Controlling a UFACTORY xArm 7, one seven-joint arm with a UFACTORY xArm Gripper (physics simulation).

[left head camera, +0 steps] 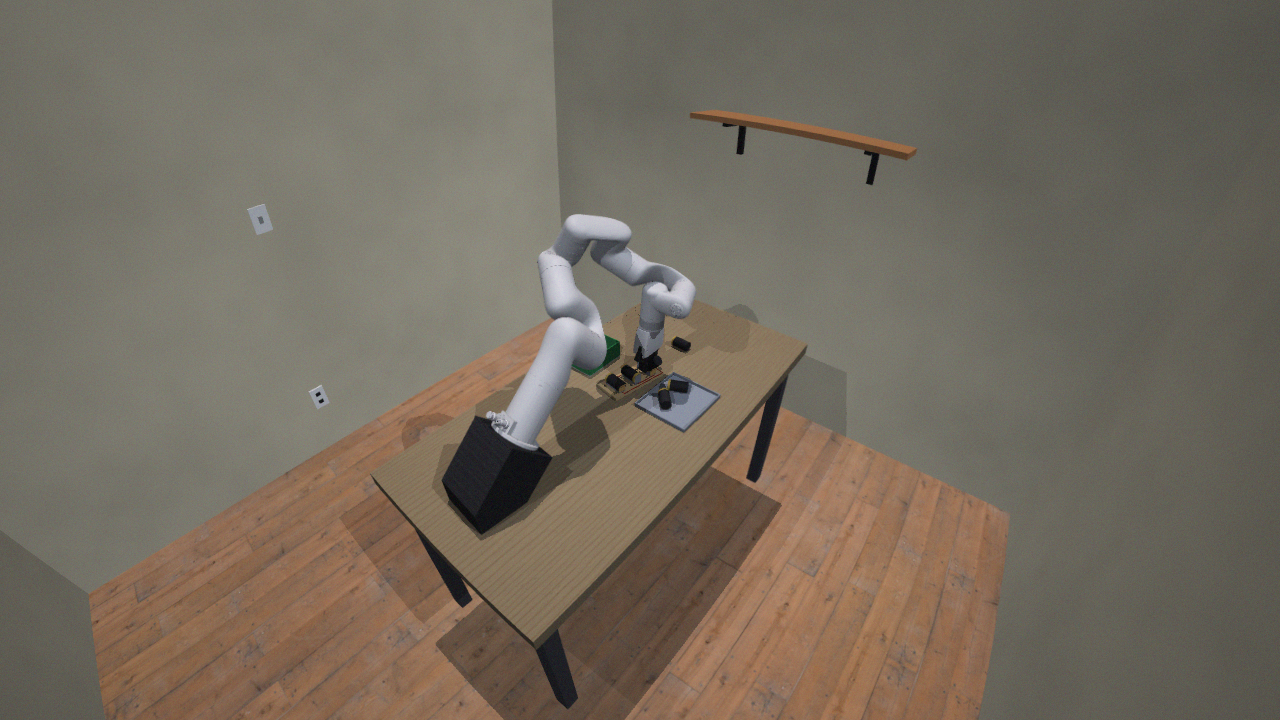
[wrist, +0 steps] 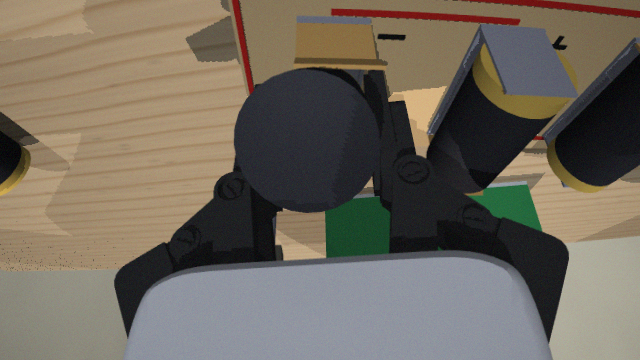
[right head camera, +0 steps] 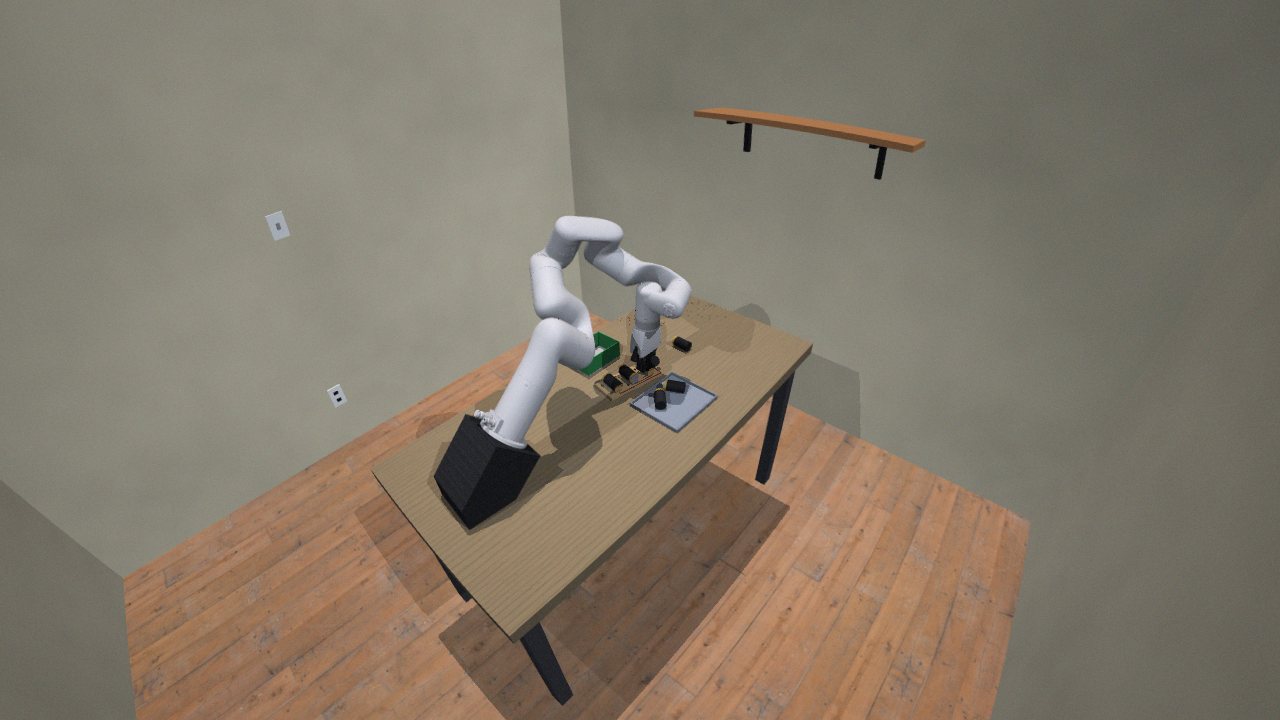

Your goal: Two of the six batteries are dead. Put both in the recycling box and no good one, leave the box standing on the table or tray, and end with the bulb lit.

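Frame: origin at the arm's base, x ahead, y left, z up, level; centimetres.
Seen in the pictures: gripper, fingertip midpoint: (left head camera: 646,367) (right head camera: 645,367); arm's base, link origin: (left head camera: 514,436) (right head camera: 503,435).
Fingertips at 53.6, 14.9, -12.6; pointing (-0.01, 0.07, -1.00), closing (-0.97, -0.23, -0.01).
Note:
Offsets run from my fingertips to a thing's top centre, as dx, dy, dz.
My gripper (left head camera: 648,360) (right head camera: 643,360) (wrist: 323,102) is shut on a black battery {+0.5, -2.1, +6.1} (wrist: 306,145), whose round dark end faces the wrist camera. It is low at the far end of the battery holder (left head camera: 615,394) (right head camera: 612,394) (wrist: 425,62); whether the battery is seated is hidden. Two batteries, one {-6.8, -0.5, +2.7} (left head camera: 630,372) (right head camera: 626,372) (wrist: 492,125) beside the gripper and another {-13.2, -0.8, +2.7} (left head camera: 615,382) (right head camera: 611,381) (wrist: 600,125) farther along, lie in the holder. The green recycling box {-9.9, +15.8, +4.1} (left head camera: 612,351) (right head camera: 601,361) (wrist: 357,227) stands behind, partly hidden by the arm. I cannot tell whether the bulb is lit.
A grey tray {-1.6, -17.1, -0.7} (left head camera: 684,414) (right head camera: 677,416) in front of the holder bears two batteries, one {+1.7, -13.2, +1.8} (left head camera: 679,386) (right head camera: 675,386) lying near the other {-5.6, -15.2, +1.8} (left head camera: 664,398) (right head camera: 659,399). Another battery {+18.8, +3.9, +1.5} (left head camera: 681,343) (right head camera: 682,342) (wrist: 9,162) lies on the table beyond the gripper.

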